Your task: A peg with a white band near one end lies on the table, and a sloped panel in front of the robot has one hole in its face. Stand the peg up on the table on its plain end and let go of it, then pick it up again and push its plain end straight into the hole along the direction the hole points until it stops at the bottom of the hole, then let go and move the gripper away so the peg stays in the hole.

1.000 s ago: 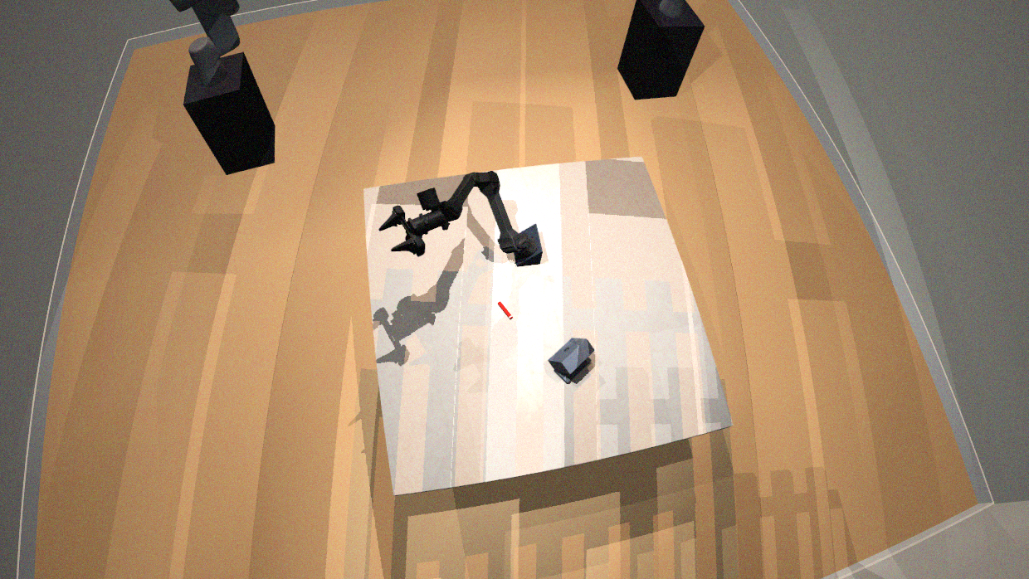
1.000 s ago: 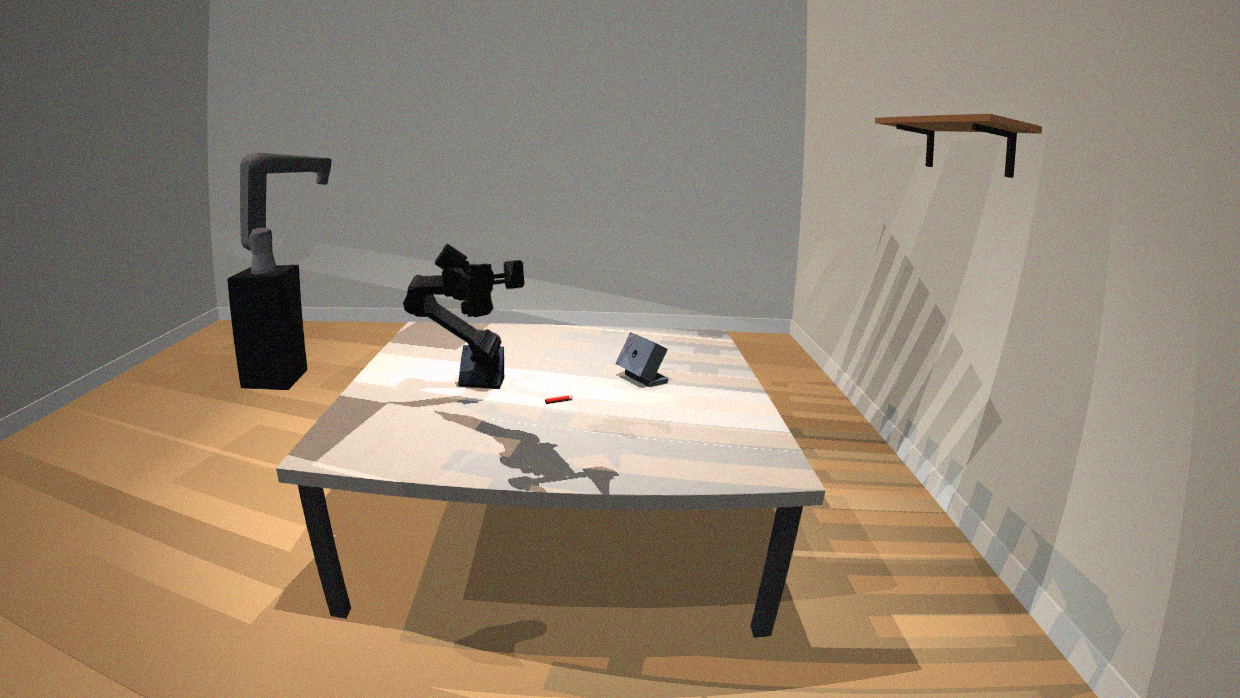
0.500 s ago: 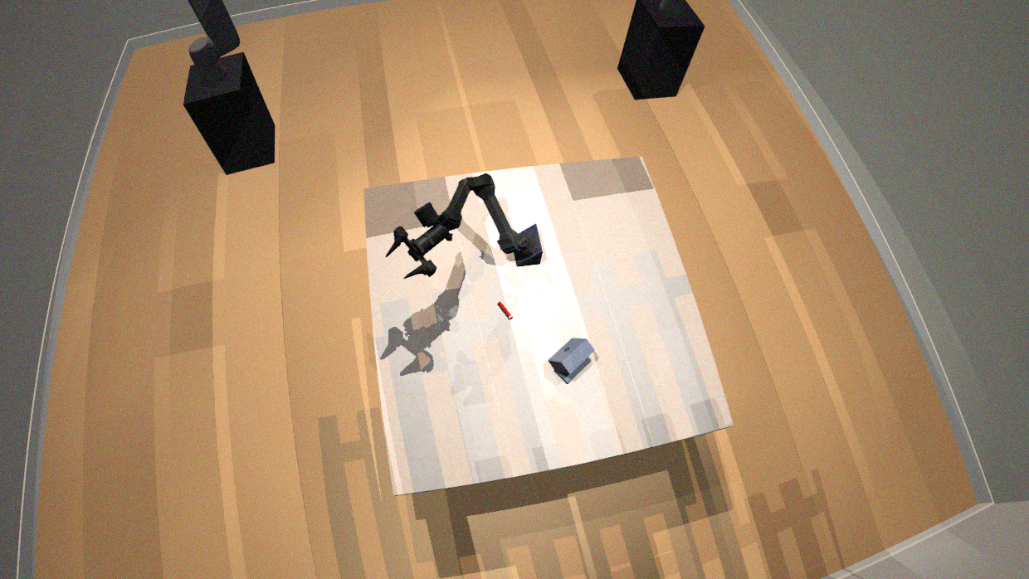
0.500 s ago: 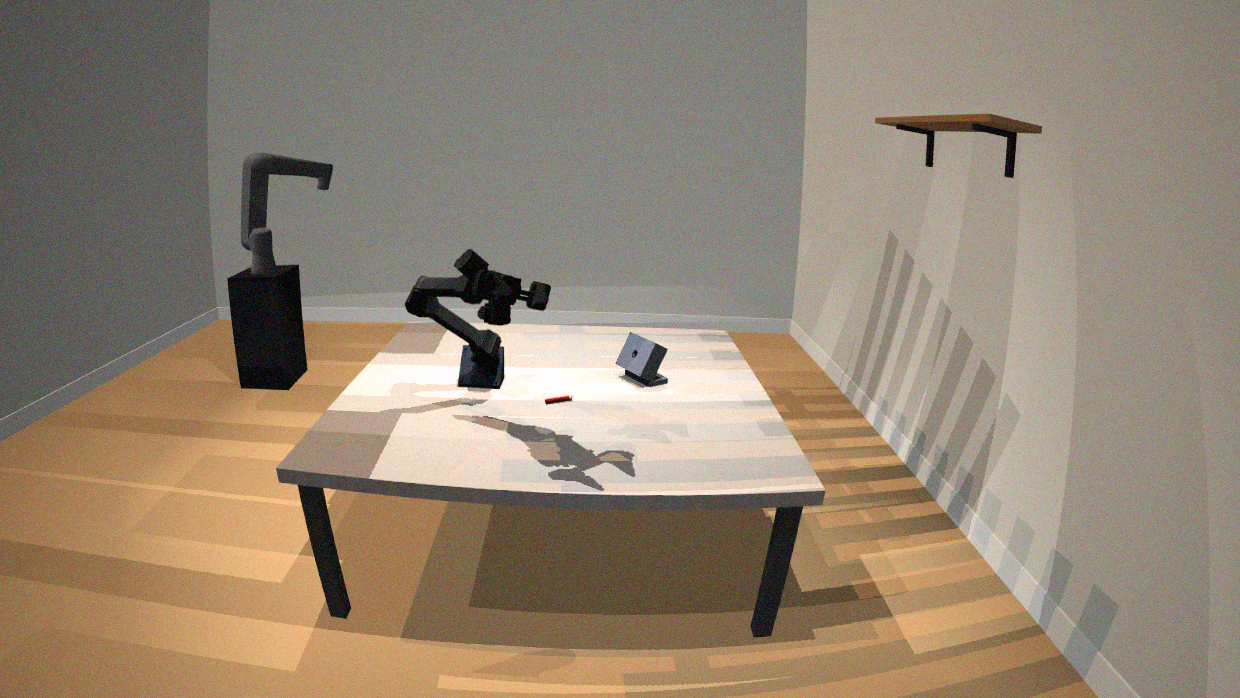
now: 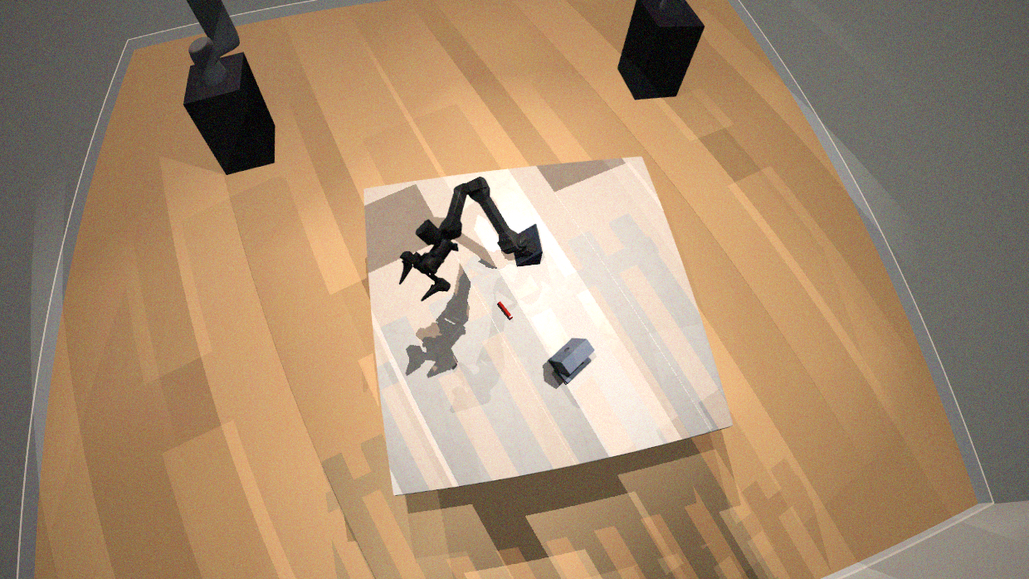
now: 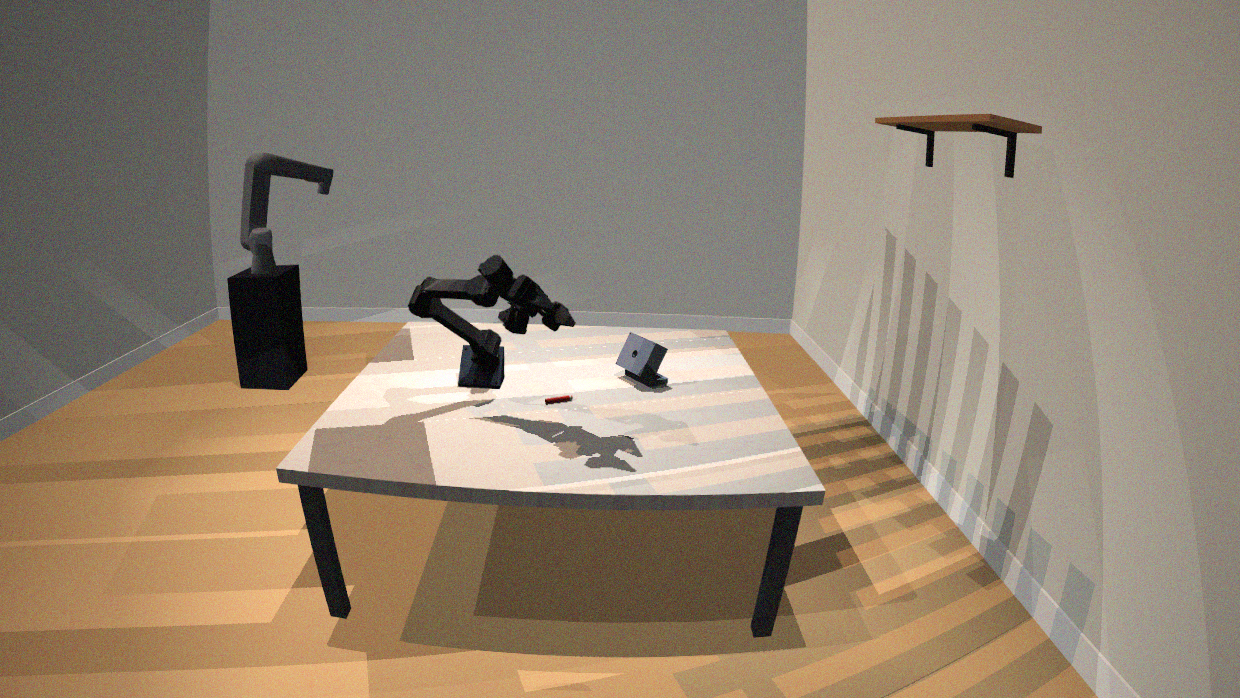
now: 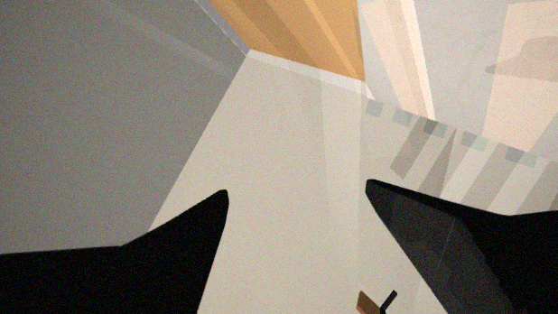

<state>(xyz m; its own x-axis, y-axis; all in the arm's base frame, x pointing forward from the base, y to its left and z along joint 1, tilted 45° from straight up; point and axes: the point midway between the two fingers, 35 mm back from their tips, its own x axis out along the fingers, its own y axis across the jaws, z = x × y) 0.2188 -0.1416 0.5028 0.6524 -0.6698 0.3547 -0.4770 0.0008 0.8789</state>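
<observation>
Right now the red peg is 1 cm ahead of my gripper tip, 34 cm to the left of it and 33 cm below it. Round my gripper tip: sloped panel: 25 cm ahead, 51 cm to the left, 26 cm below.
</observation>
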